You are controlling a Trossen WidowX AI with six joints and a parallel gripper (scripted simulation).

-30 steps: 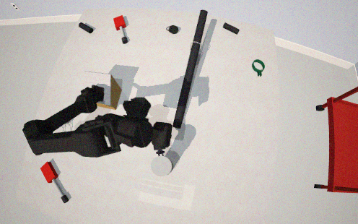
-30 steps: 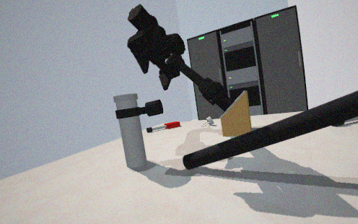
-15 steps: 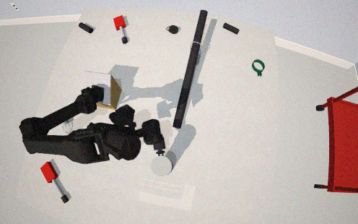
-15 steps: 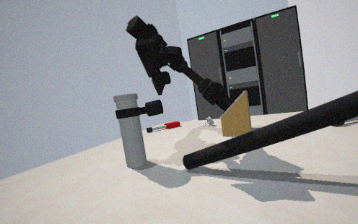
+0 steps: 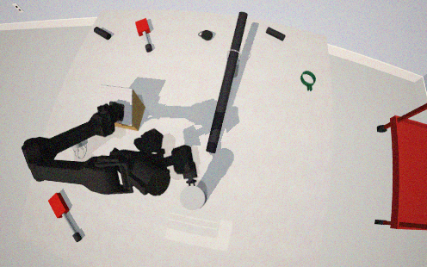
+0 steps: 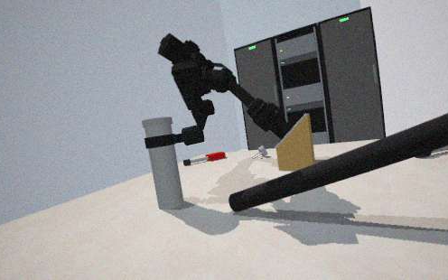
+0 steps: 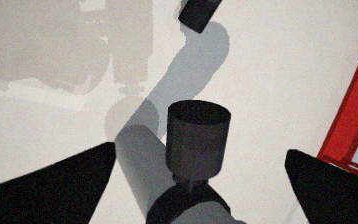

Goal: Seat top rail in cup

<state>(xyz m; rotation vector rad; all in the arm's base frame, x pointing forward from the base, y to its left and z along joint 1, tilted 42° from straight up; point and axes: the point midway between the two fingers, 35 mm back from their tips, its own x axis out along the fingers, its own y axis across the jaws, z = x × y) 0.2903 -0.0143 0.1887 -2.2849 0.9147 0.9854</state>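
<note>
Now: gripper tip 30 mm short of the rail-end cup, 10 mm to the left of it and 30 mm above it.
</note>
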